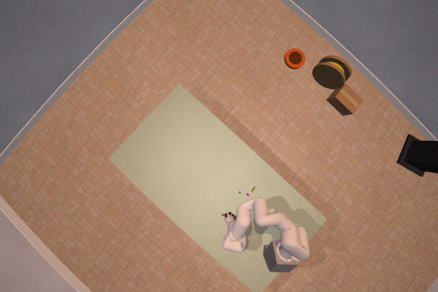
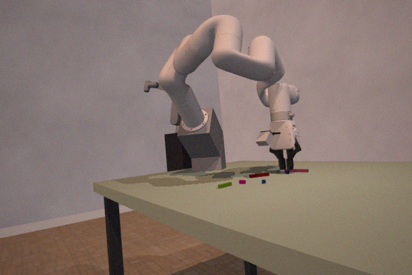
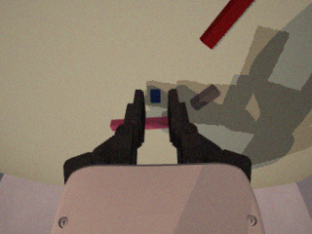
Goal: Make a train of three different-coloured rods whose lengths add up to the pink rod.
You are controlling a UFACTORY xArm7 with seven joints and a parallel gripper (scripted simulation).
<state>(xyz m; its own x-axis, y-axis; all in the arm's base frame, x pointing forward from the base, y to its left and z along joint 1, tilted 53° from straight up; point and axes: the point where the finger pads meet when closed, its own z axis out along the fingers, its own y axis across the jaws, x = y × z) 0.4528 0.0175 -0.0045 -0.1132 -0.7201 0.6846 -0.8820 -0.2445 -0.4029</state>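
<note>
The pink rod is 2 cm ahead of my hand, 4 cm to the left of it and 3 cm below it. Also, from my hand: grey rod (5 cm behind, 1 cm to the left, 3 cm below); red rod (7 cm behind, 7 cm to the right, 3 cm below); magenta rod (5 cm behind, 21 cm to the right, 3 cm below).
</note>
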